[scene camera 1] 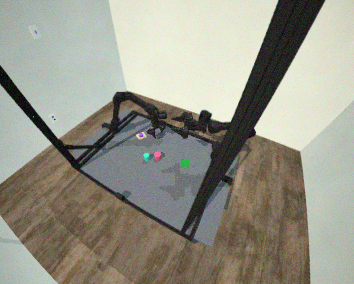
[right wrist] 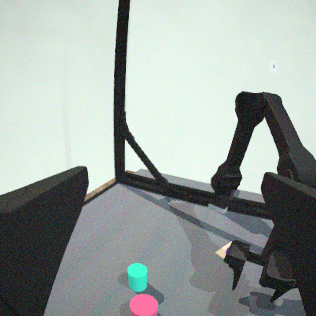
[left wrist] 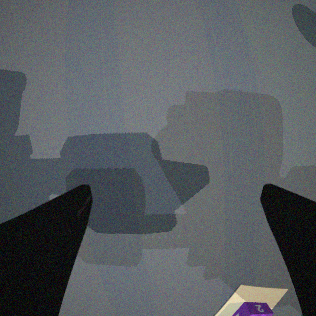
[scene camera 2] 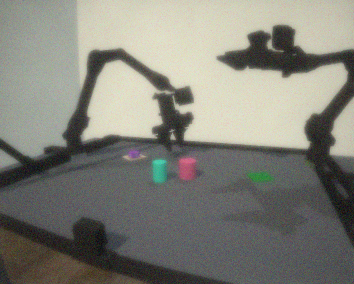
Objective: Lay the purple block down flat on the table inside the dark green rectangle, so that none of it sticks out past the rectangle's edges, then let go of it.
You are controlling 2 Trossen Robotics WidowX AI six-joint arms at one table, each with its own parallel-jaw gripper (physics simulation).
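Where they show: left gripper, fingertip midpoint: (scene camera 1: 158,135) (right wrist: 251,295) (left wrist: 180,194) (scene camera 2: 176,149); right gripper, fingertip midpoint: (scene camera 1: 171,123) (right wrist: 179,178) (scene camera 2: 220,55); left arm's base at its link origin: (scene camera 1: 115,131) (right wrist: 220,202) (scene camera 2: 75,152); right arm's base at its link origin: (scene camera 1: 215,156) (scene camera 2: 317,160).
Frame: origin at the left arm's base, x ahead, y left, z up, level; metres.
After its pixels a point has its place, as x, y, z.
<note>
The small purple block (scene camera 1: 141,135) {0.198, 0.139, -0.004} (scene camera 2: 134,154) {0.202, 0.131, -0.004} (left wrist: 253,310) {0.206, 0.148, -0.004} lies on a cream square (scene camera 1: 138,136) (scene camera 2: 143,157) {0.219, 0.160, -0.020} (left wrist: 262,293) {0.215, 0.135, -0.018} at the left of the table. In the right wrist view the square (right wrist: 221,251) {0.202, 0.113, -0.018} is partly hidden by the left gripper. The green rectangle (scene camera 1: 185,163) {0.653, 0.208, -0.018} (scene camera 2: 260,176) {0.647, 0.210, -0.018} lies bare on the table, right of the pink cylinder. My left gripper (scene camera 2: 175,146) {0.310, 0.244, 0.006} (left wrist: 180,194) {0.310, 0.244, 0.006} is open and empty, pointing down above the table; in scene camera 2 it is right of the purple block. My right gripper (scene camera 2: 220,59) {0.525, 0.174, 0.325} (right wrist: 179,178) {0.525, 0.174, 0.325} is open and empty, high above the table, pointing left.
A teal cylinder (scene camera 1: 146,157) {0.433, 0.015, 0.031} (scene camera 2: 159,171) {0.431, 0.011, 0.014} (right wrist: 137,277) {0.432, 0.041, 0.034} and a pink cylinder (scene camera 1: 157,156) {0.481, 0.081, 0.027} (scene camera 2: 187,169) {0.482, 0.072, 0.012} (right wrist: 144,305) {0.468, 0.095, 0.030} stand upright side by side between the block and the green rectangle. A dark frame runs around the table. A small yellow-green spot (scene camera 2: 309,163) {0.760, 0.389, -0.008} shows by the right arm's base.
</note>
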